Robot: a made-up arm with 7 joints.
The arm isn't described. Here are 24 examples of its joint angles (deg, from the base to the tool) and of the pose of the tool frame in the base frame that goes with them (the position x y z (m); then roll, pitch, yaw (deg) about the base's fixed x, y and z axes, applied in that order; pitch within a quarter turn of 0, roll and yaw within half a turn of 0).
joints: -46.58 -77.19 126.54 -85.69 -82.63 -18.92 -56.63
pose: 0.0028 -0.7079 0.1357 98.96 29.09 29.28
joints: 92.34 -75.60 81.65 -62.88 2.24 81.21 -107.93
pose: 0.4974 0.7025 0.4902 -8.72 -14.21 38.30
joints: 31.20 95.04 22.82 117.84 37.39 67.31 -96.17
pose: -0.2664 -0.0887 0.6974 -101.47 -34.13 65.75
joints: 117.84 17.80 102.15 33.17 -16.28 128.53 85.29
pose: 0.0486 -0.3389 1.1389 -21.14 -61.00 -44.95
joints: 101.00 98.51 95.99 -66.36 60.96 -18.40 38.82
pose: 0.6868 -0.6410 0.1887 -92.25 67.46 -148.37
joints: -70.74 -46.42 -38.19 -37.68 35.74 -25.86 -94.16
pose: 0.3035 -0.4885 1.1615 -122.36 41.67 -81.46
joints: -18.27 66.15 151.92 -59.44 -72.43 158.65 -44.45
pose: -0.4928 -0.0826 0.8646 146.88 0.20 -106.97
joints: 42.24 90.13 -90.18 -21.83 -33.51 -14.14 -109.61
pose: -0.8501 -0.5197 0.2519 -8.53 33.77 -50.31
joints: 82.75 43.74 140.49 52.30 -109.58 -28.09 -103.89
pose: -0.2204 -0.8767 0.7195 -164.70 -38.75 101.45
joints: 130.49 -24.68 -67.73 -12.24 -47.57 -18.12 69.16
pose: -0.2937 0.2737 1.2749 56.11 -1.82 17.50
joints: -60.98 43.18 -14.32 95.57 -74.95 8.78 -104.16
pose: -0.0837 -0.0720 1.1084 -152.78 16.15 -147.29
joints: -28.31 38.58 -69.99 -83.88 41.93 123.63 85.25
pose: -0.2448 0.5334 0.6472 -87.50 43.04 84.42
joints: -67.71 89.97 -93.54 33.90 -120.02 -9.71 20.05
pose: -0.6652 0.8204 0.3735 -88.52 57.35 34.57
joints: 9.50 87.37 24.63 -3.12 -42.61 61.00 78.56
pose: -0.9587 -0.1957 0.2141 -120.41 -25.84 -161.58
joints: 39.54 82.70 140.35 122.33 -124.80 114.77 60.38
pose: -0.3185 -0.1194 -0.0819 150.55 50.70 50.74
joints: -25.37 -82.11 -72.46 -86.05 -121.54 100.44 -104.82
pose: 0.6479 0.1759 0.3489 38.24 -10.30 58.71
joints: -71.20 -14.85 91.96 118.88 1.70 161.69 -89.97
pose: 0.3747 0.0307 0.5839 -67.66 -38.63 5.26
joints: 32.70 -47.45 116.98 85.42 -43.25 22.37 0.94
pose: 0.0605 0.5300 0.9397 6.44 45.48 144.22
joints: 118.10 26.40 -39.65 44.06 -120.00 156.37 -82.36
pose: 0.2301 -0.0611 1.2051 129.23 -26.19 131.46
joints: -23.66 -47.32 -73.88 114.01 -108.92 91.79 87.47
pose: 0.2543 -0.5889 0.3664 -73.63 31.56 -121.53
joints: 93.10 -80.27 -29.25 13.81 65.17 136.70 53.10
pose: 0.1076 0.9822 0.2991 98.68 -36.16 55.74
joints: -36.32 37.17 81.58 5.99 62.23 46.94 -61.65
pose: -0.3933 0.4224 1.1325 -77.99 -10.77 113.95
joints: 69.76 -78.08 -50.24 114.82 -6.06 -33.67 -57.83
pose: 0.6144 0.1847 0.0694 -177.96 -30.25 -156.10
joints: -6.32 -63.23 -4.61 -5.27 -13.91 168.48 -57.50
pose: 0.8553 -0.1719 0.7596 163.82 -64.70 125.76
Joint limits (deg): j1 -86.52..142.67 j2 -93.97..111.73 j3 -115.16..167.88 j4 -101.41..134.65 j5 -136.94..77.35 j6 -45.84..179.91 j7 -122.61..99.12
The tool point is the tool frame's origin. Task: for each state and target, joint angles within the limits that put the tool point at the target. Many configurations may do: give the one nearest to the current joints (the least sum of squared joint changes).
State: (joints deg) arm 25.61 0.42 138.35 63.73 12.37 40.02 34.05
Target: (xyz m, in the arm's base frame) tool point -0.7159 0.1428 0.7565
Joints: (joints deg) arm 10.99 31.48 140.67 64.95 12.08 35.77 34.94
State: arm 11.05 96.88 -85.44 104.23 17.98 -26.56 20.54
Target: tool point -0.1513 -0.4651 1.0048
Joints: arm 12.54 52.79 -41.51 73.21 15.72 -25.44 22.85
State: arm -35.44 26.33 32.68 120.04 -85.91 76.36 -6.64
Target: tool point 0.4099 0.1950 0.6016
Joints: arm -26.27 1.51 41.24 127.36 -88.94 71.06 -6.77
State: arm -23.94 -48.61 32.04 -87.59 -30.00 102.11 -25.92
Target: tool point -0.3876 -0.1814 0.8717
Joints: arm -24.18 -4.05 41.31 -75.69 -28.44 95.30 -26.13
